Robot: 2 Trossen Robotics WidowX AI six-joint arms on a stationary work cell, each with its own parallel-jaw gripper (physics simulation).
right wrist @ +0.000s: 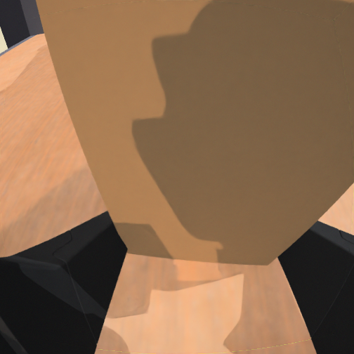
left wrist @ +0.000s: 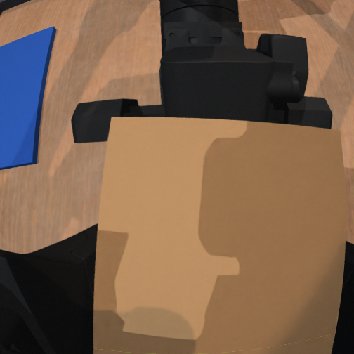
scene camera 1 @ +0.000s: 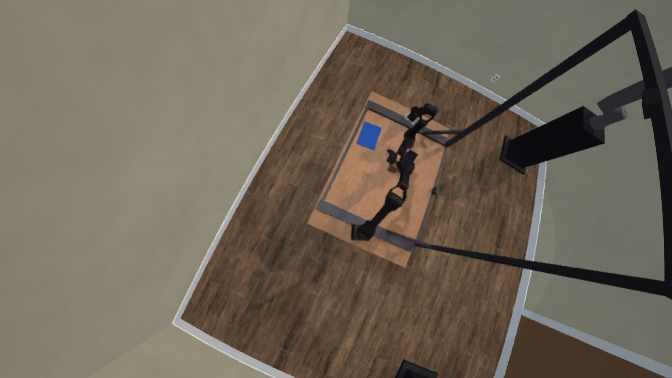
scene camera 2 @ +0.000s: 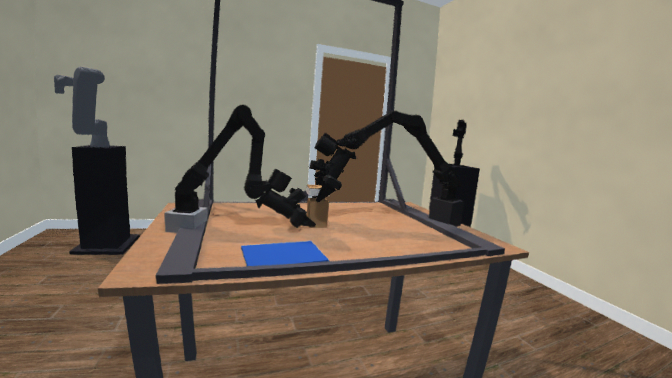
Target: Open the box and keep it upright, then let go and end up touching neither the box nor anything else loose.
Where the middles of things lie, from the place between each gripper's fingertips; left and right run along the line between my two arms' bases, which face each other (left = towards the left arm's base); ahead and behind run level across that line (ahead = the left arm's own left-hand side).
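The brown box [right wrist: 215,138] is 4 cm above my right hand and 1 cm to the left of it. The flat blue mat [scene camera 2: 293,252] is 14 cm to the right of my right hand and 27 cm ahead of it.
Relative to the brown box, my left gripper is 1 cm to the right of it and 5 cm above it. Flat blue mat, from my left hand: 9 cm below, 14 cm to the right, 27 cm ahead.
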